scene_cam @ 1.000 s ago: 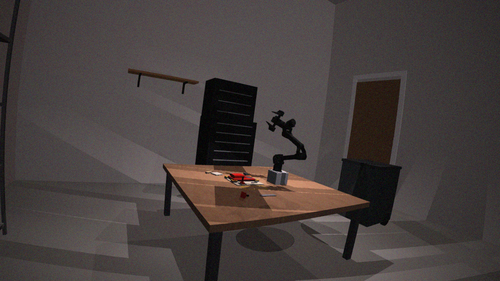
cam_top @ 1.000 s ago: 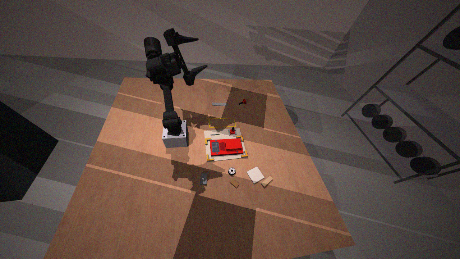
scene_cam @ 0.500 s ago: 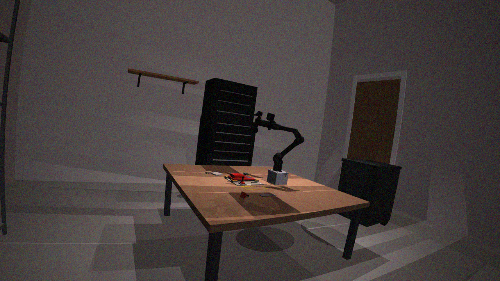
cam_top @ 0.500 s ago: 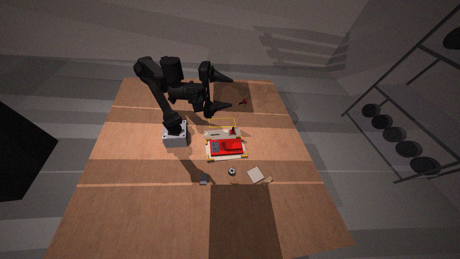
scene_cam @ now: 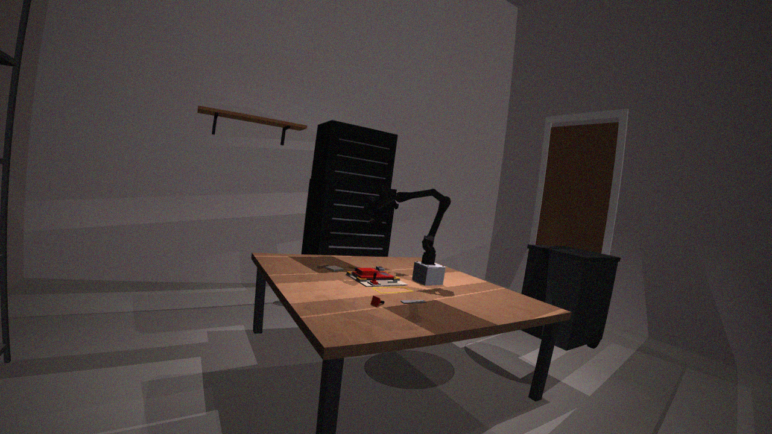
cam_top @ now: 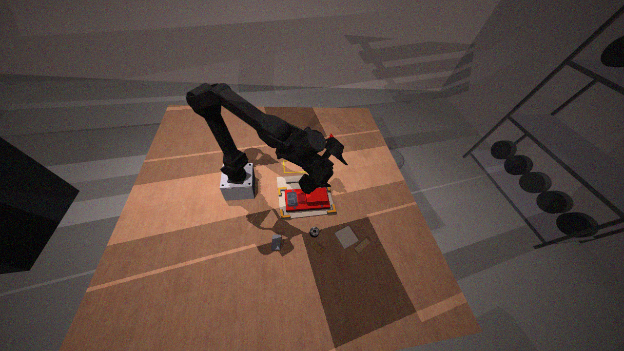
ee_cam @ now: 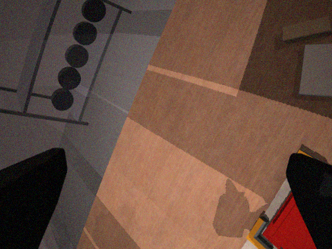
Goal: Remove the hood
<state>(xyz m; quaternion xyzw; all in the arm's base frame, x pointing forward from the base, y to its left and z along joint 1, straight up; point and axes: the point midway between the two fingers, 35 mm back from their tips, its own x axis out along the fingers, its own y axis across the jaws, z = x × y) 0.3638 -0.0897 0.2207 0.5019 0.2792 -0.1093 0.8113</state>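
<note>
Now: gripper tip 270 mm above the hood, 80 mm to the right of it and 40 mm past it. Also, from my gripper tip: white tile: 300 mm below, 100 mm ahead, 90 mm to the right; grey strip: 460 mm to the left, 310 mm below, 160 mm behind.
</note>
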